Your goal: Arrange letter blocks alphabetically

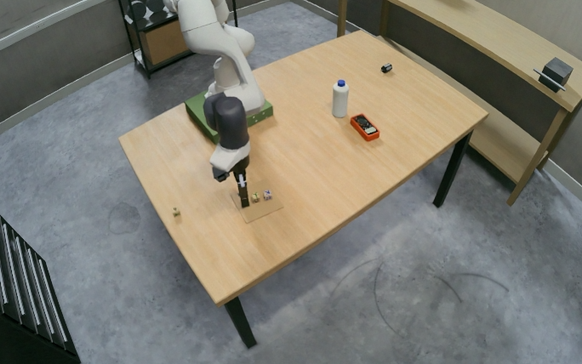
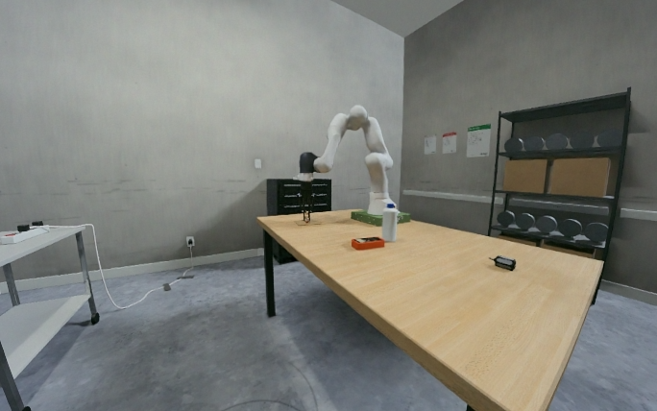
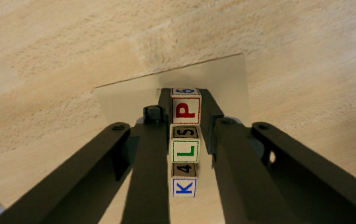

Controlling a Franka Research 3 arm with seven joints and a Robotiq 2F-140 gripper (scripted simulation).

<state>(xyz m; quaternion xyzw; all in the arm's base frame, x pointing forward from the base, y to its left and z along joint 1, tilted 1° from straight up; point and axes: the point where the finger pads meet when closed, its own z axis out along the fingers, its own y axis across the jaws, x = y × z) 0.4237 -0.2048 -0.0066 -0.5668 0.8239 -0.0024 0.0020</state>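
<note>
Now: the block 4 cm to the left of my hand, 2 cm below it and 1 cm ahead of it. The rest, counted from my hand: white bottle (56 cm to the left, 16 cm behind, 4 cm above); then tan mat (4 cm to the left, 4 cm below, 1 cm ahead); then orange meter (58 cm to the left, 3 cm below, 2 cm behind).
</note>
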